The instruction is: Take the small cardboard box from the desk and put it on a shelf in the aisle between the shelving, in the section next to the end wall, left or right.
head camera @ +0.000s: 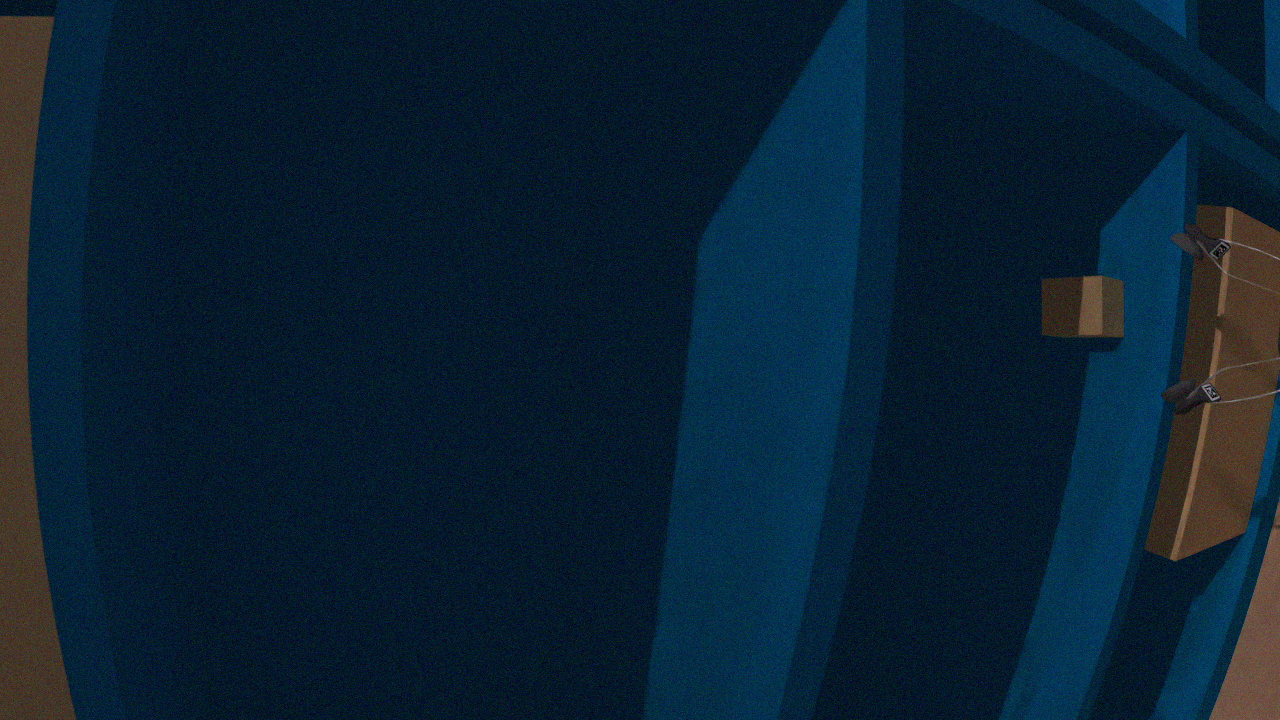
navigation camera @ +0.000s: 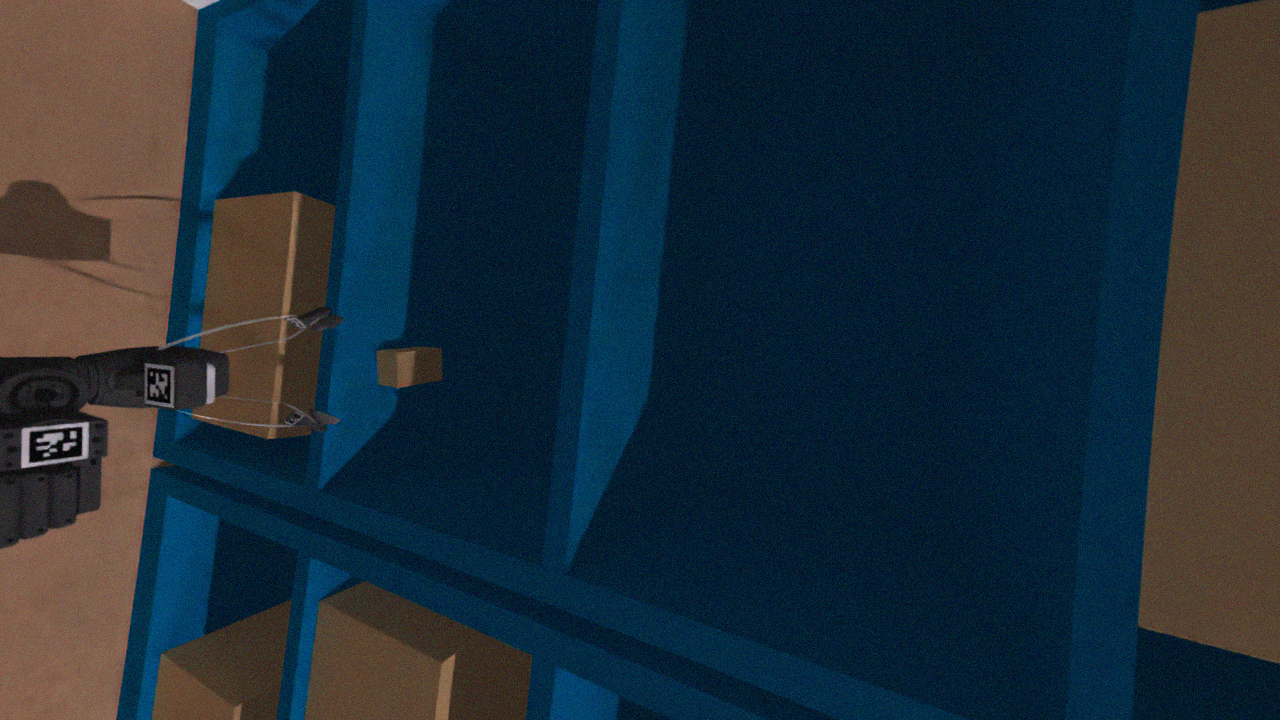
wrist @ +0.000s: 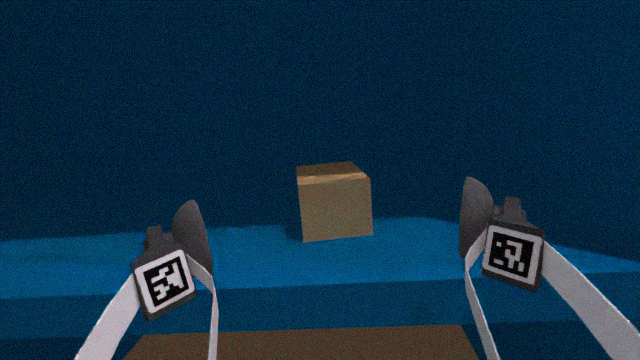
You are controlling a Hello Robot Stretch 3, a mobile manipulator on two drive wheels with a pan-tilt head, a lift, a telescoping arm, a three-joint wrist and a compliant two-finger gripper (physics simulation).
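Observation:
The small cardboard box stands on a blue shelf board, back from its front edge. Its base rests on the board, with dark shelf space behind it. My gripper is open and empty. Its fingertips are in front of the small box and apart from it, around the board's front edge. In the wrist view the box shows between the two spread fingers, farther away. The end wall cannot be made out for certain.
A long cardboard box lies on the shelf below, under my fingers. Another blue shelf board is above the small box. Larger boxes stand in the neighbouring section, past the blue divider.

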